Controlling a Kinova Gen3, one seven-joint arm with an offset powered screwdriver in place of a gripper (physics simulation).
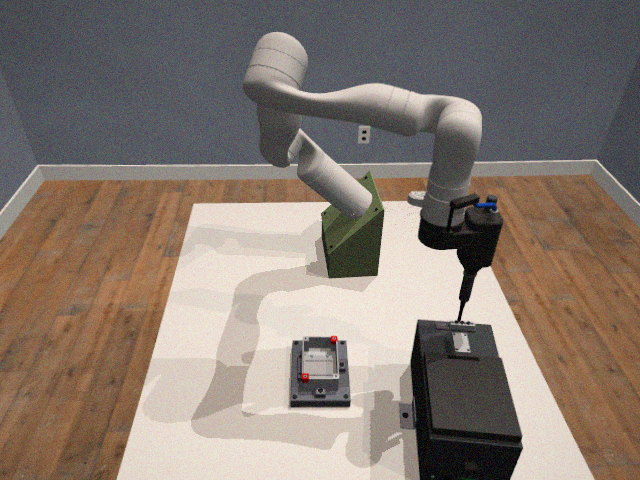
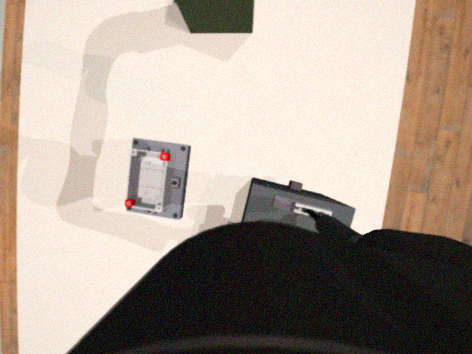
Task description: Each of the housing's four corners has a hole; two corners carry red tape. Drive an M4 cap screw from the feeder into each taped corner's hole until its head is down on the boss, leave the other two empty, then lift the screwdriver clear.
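Frame: origin at the arm's base, x ahead, y left, z up, level; centimetres.
Where they show: end effector, tool point: (image 1: 458, 321) (image 2: 307, 210); arm's base, origin of the base link: (image 1: 359, 205).
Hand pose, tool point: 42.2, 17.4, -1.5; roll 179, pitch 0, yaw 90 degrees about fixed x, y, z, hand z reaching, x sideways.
Observation:
Things, the pixels of their top centre, and the offset from my tool point, as dx, dy, dz. Level surfaces: height alone.
- light grey housing, middle of its top: (image 2: 145, 180) (image 1: 320, 356) +0.6, -29.3, -10.3
- dark grey fixture plate, middle of its top: (image 1: 320, 368) (image 2: 155, 178) +0.5, -29.3, -14.3
- metal strip, middle of its top: (image 2: 313, 212) (image 1: 462, 322) +0.1, +0.8, -0.2
- black feeder, middle of its top: (image 2: 282, 295) (image 1: 465, 366) +12.4, -1.8, +0.6
- white table, its level: dz -16.7
- small grey bracket, middle of its top: (image 1: 405, 414) +11.4, -11.4, -16.2
The light grey housing (image 1: 323, 382) (image 2: 166, 182) sits on a dark grey fixture plate (image 1: 330, 400) (image 2: 182, 165). Red tape marks its back right corner (image 1: 333, 339) (image 2: 165, 156) and its front left corner (image 1: 305, 377) (image 2: 129, 203). The other two corners are bare; whether any hole holds a screw is too small to tell. The black screwdriver (image 1: 459, 320) (image 2: 306, 211) points down, with its bit tip at the metal strip (image 1: 462, 326) (image 2: 327, 212) at the back of the black feeder (image 1: 473, 397) (image 2: 260, 200). Whether a screw is on the bit cannot be seen.
The green wedge-shaped arm base (image 1: 353, 258) (image 2: 222, 17) stands at the back of the white table (image 1: 217, 320) (image 2: 300, 110). The feeder's tall black body stands to the right of the housing, with a small grey bracket (image 1: 406, 415) on its left side.

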